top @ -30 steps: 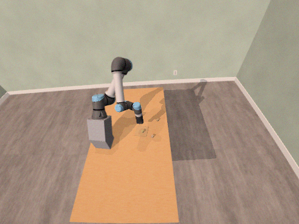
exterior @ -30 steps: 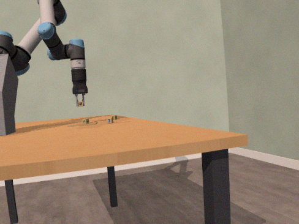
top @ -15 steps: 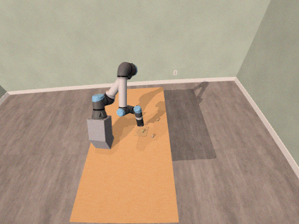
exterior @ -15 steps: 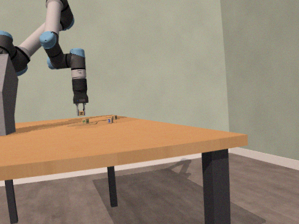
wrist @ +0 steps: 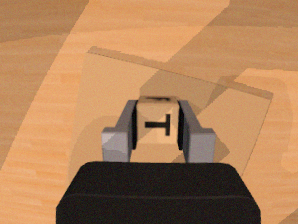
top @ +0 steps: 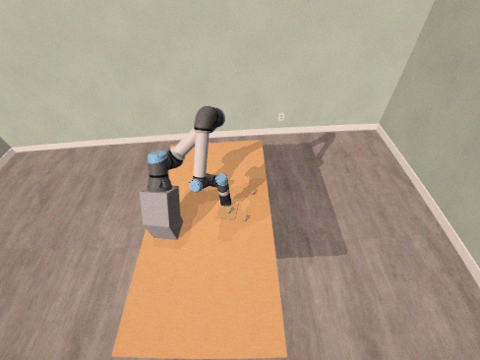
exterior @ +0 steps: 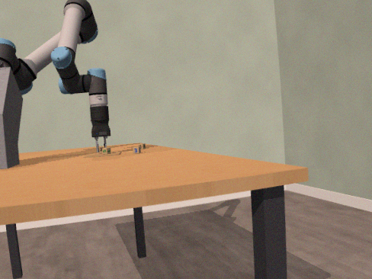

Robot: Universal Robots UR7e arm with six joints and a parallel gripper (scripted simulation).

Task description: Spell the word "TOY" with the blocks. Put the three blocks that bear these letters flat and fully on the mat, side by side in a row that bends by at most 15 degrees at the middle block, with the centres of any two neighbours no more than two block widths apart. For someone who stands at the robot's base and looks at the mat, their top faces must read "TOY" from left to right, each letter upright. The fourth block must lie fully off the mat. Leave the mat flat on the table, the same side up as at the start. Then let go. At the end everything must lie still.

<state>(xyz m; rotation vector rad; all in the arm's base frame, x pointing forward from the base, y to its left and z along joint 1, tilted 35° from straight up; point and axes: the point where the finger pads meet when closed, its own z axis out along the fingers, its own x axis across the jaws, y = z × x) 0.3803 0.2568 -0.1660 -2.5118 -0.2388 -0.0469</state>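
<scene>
My hand is 10 mm above the T block. Also, from my hand: O block: 20 mm ahead, 50 mm to the right, 10 mm below; then Y block: 150 mm ahead, 100 mm to the right, 20 mm below; then tan mat: 10 mm ahead, 40 mm to the right, 30 mm below.
</scene>
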